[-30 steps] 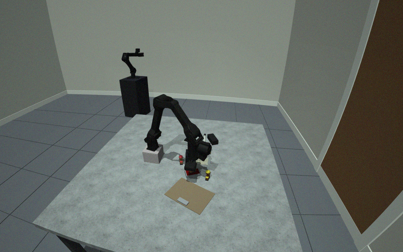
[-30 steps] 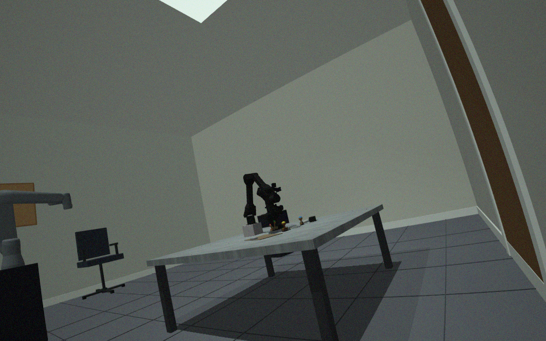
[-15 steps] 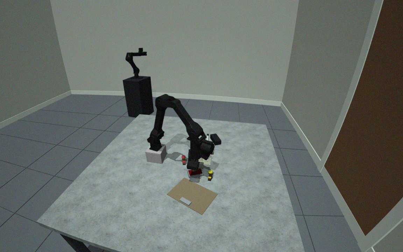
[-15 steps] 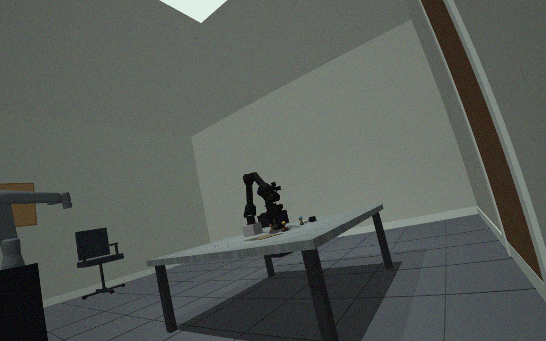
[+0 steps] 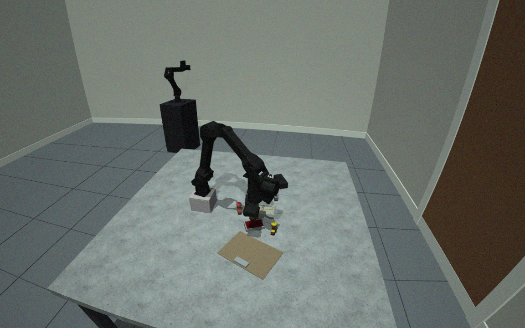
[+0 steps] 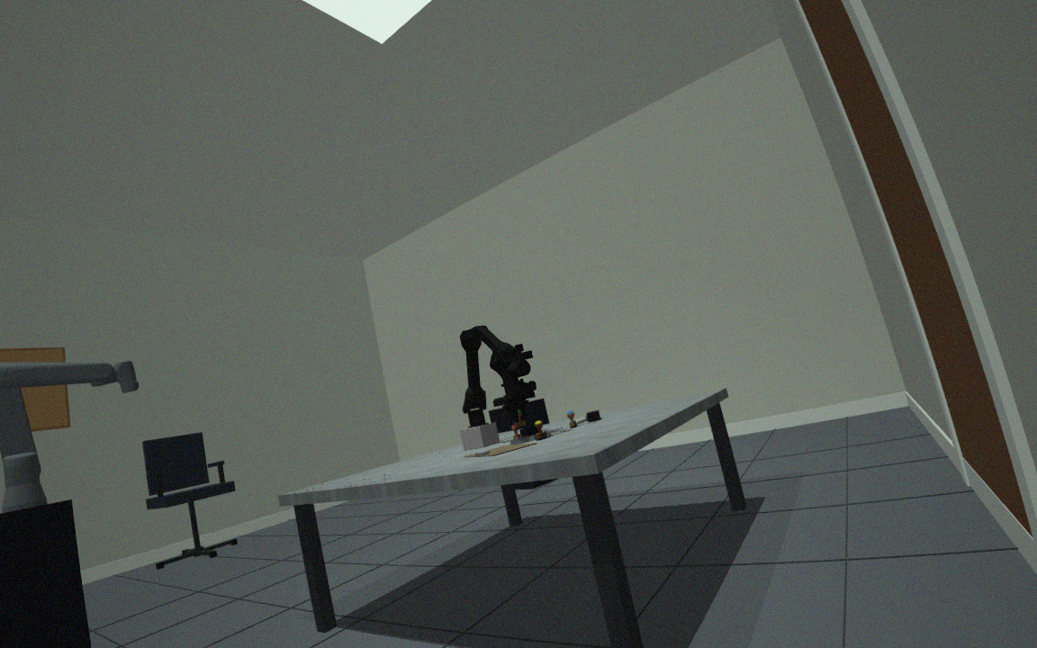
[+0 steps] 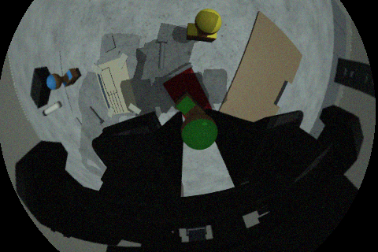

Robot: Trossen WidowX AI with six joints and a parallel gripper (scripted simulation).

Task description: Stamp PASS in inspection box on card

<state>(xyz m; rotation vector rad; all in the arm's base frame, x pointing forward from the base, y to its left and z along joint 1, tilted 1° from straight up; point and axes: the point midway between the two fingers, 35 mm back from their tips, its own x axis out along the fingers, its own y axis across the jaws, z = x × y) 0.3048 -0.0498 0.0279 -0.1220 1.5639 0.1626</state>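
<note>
Right now my gripper tip is 10 mm short of the card, 140 mm to the right of it and 80 mm above it. Also, from my gripper tip: dark red ink pad: 70 mm below; then green-knobbed stamp: right at my gripper tip; then yellow-knobbed stamp: 100 mm ahead, 10 mm to the right, 50 mm below.
</note>
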